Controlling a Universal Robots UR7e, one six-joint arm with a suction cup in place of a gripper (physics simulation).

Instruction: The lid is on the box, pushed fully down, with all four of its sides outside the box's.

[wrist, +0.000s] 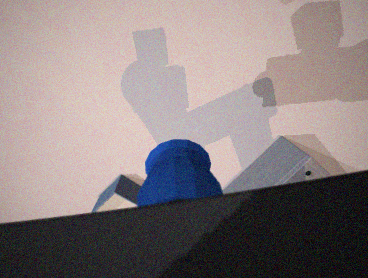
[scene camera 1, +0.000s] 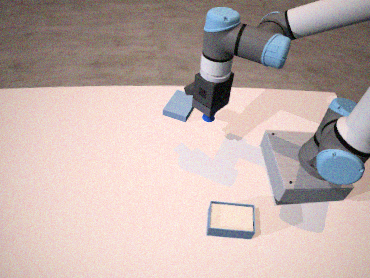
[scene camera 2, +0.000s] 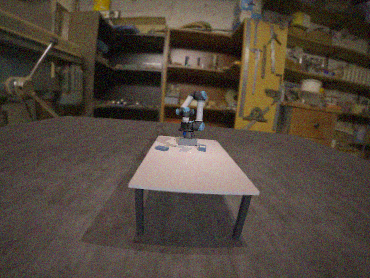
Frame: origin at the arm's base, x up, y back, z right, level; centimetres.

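Seen in the pictures: hand, its tool point: [wrist: 178, 168] [scene camera 1: 208, 117] [scene camera 2: 184, 134]; arm's base, origin of its link: [scene camera 2: 189, 137].
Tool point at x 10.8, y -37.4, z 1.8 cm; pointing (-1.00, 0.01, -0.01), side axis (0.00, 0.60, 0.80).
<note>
Offsets run from my tool point to a thing's middle. Level surfaces: height alone.
The blue lid @[dx -16.8, dy -9.7, dz +23.2 cm] [scene camera 1: 177, 106] [scene camera 2: 161, 148] lies flat on the table, near its far edge in scene camera 1 and apart from the box. The open-topped blue box @[dx -15.8, dy +9.7, dz -22.5 cm] [scene camera 1: 230, 233] [scene camera 2: 202, 148] stands nearer the front of scene camera 1, with a pale beige inside. Part of the box [wrist: 131, 188] also shows at the lower left of the wrist view. My suction cup [scene camera 1: 208, 118] [wrist: 178, 172] is blue, points down and carries nothing; it hangs above the table, to the right of the lid in scene camera 1. The tool's black body hides a little of the lid's right side there.
The arm's grey base block [scene camera 1: 320, 194] [scene camera 2: 187, 142] [wrist: 270, 165] stands right of the box in scene camera 1. Arm shadows fall on the table @[dx -18.2 cm] [scene camera 1: 100, 200] [scene camera 2: 195, 175]. Shelves and a yellow tool panel [scene camera 2: 250, 75] stand behind in scene camera 2.
</note>
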